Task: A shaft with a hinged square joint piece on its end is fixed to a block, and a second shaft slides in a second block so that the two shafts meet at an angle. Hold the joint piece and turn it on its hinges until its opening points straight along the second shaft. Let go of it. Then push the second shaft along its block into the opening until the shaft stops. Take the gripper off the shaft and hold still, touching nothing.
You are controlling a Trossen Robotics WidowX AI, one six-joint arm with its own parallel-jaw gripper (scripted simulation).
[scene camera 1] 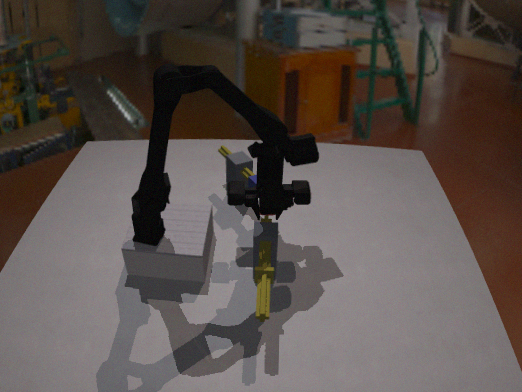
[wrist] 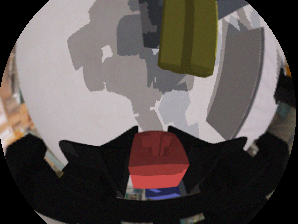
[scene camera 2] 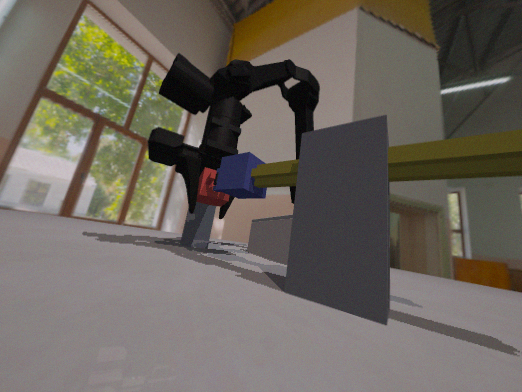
Labels:
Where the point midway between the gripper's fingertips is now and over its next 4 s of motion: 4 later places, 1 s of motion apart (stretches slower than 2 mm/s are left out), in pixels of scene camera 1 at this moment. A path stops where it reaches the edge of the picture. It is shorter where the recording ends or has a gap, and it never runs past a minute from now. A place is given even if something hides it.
My gripper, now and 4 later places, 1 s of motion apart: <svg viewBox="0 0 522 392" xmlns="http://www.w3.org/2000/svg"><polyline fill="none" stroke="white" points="267,218 267,212 270,187 267,157 268,178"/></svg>

